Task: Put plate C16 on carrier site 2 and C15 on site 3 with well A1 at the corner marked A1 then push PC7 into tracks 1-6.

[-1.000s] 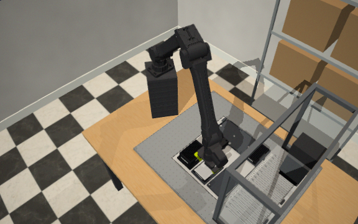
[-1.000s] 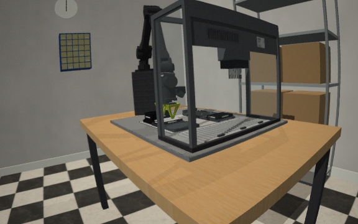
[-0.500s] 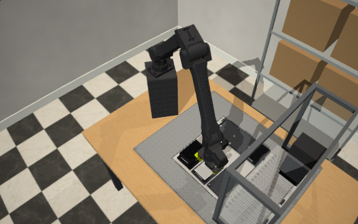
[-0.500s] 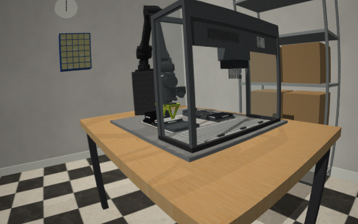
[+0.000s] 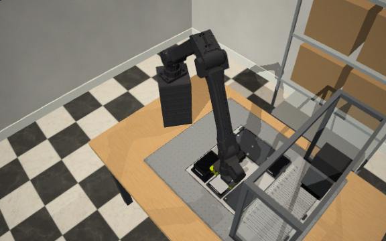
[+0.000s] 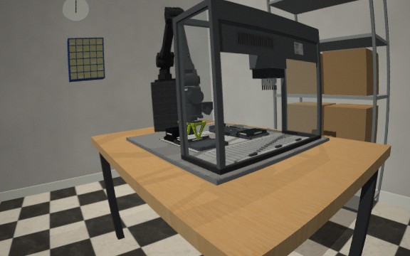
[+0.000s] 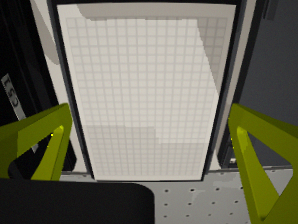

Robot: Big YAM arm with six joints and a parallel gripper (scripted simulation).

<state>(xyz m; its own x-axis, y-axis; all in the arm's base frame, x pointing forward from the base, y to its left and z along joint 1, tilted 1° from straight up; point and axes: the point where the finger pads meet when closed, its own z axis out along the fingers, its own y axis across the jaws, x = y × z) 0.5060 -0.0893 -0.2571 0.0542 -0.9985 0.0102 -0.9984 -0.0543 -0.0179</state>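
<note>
The plate nest S2 is 20 mm below my hand. The rest, counted from my hand: plate nest S3: 110 mm ahead, 20 mm below, 10 mm to the left; then black 96-well plate C15: 270 mm to the left, 90 mm ahead, 10 mm below; then dark grey carrier PC7: 260 mm to the left, 10 mm below, 10 mm behind.
</note>
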